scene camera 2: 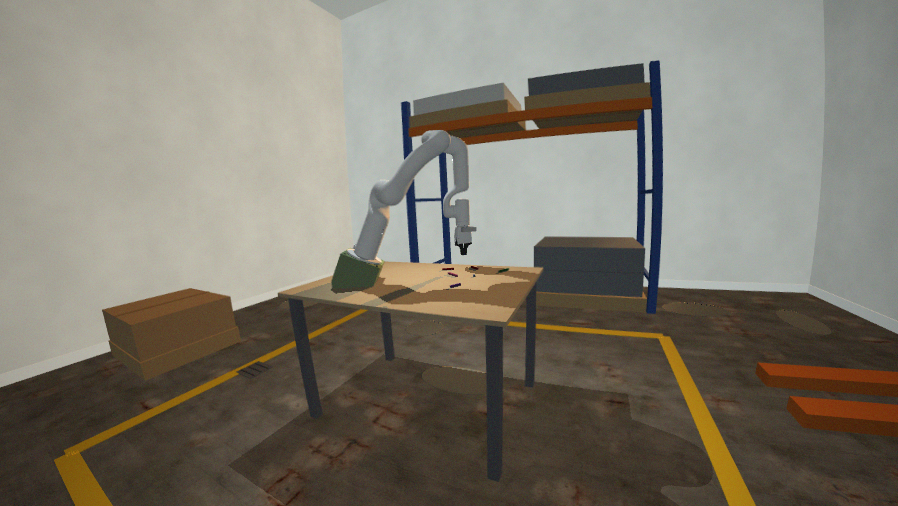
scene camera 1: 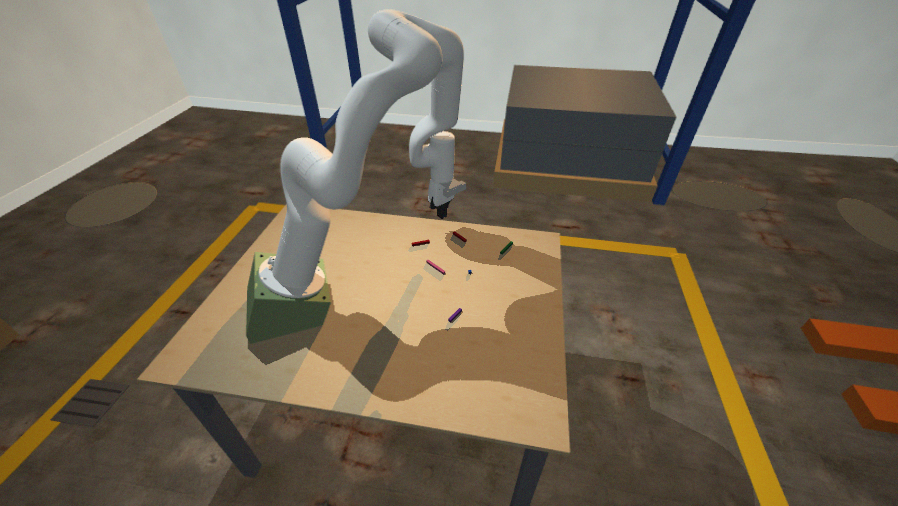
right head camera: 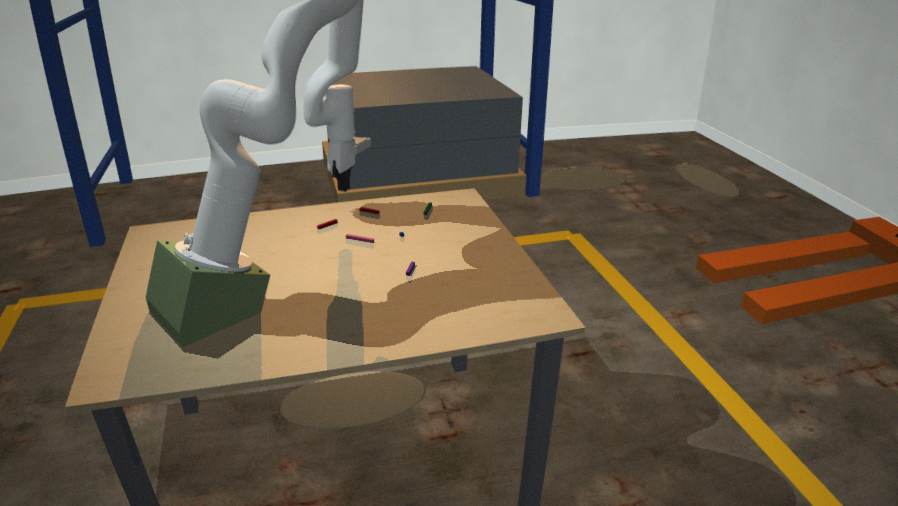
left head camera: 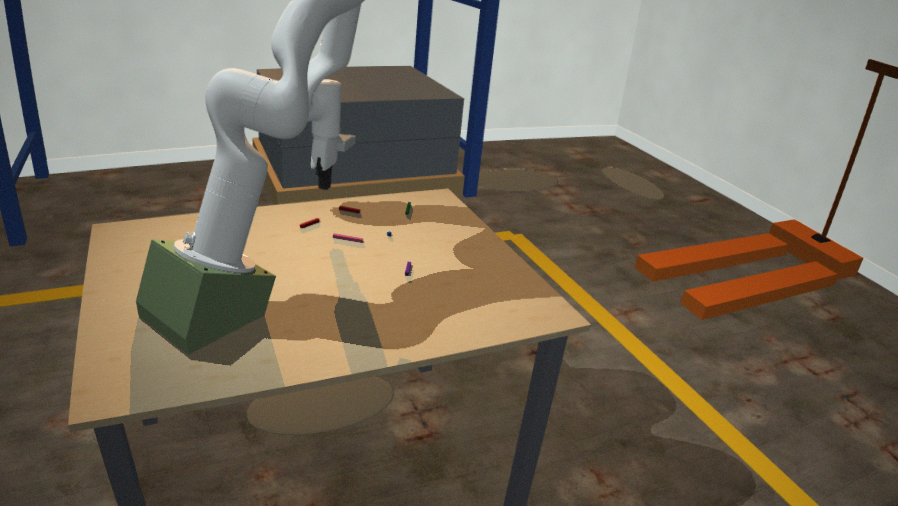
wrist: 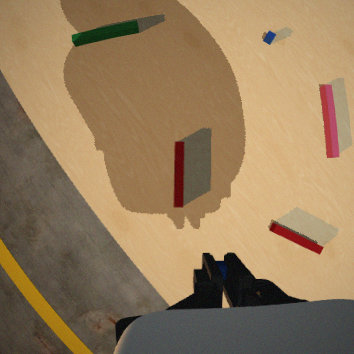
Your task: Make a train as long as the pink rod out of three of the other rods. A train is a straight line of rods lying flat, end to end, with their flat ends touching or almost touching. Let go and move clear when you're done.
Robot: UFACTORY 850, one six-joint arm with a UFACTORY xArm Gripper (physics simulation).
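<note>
My gripper [left head camera: 324, 186] [scene camera 1: 442, 215] [wrist: 216, 271] is shut on a short blue rod [wrist: 222, 270], well above the table's far side. The pink rod [left head camera: 348, 238] [scene camera 1: 435, 267] [wrist: 329, 121] lies flat on the table. One red rod [scene camera 1: 459, 236] [wrist: 179, 175] lies in a brown patch; another red rod [scene camera 1: 421, 242] [wrist: 297, 238] lies to its left in scene camera 1. A green rod [scene camera 1: 506, 247] [wrist: 106, 32] lies farther right. A small blue rod [scene camera 1: 469, 272] [wrist: 269, 37] lies right of the pink rod. A purple rod [left head camera: 408, 269] [scene camera 1: 454, 314] lies nearer the front. These rods lie apart.
The arm stands on a green base block [left head camera: 169, 295] [scene camera 1: 282, 320] at the left of the wooden table [left head camera: 502, 320] [scene camera 1: 515, 408]. Behind the table are a large grey box [left head camera: 402, 125] [scene camera 1: 584, 141] and blue rack posts [left head camera: 480, 100] [scene camera 1: 703, 100]. The table's edge passes near the gripper in the wrist view.
</note>
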